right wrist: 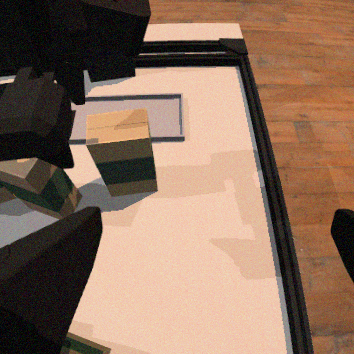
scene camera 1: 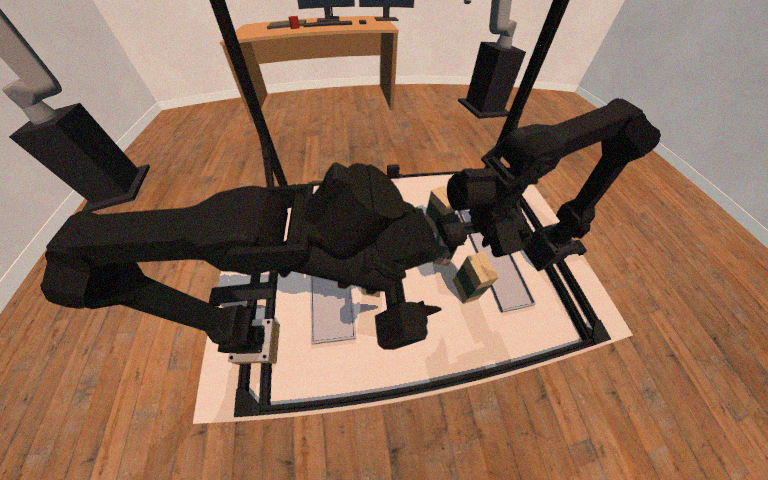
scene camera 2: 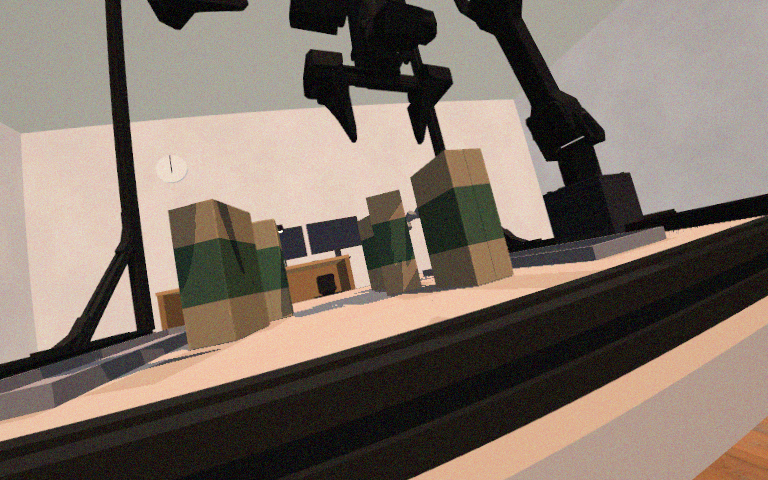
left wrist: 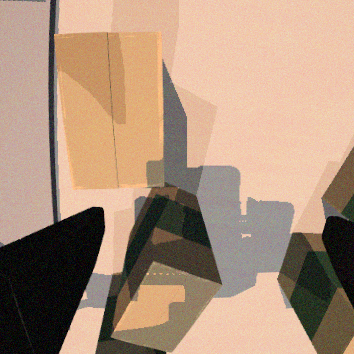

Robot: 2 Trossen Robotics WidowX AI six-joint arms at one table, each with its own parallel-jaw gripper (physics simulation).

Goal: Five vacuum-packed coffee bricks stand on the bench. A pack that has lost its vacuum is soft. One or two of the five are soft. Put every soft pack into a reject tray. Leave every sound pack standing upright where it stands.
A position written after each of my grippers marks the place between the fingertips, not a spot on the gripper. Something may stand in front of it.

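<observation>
I can see my left gripper (scene camera 2: 389,142), and other views show me that left gripper as well: (scene camera 1: 467,248), (left wrist: 216,223) and (right wrist: 74,132). My right gripper (scene camera 1: 432,282) is visible too, and the right wrist view also shows me this right gripper (right wrist: 218,219). There is a pack (scene camera 2: 399,268).
</observation>
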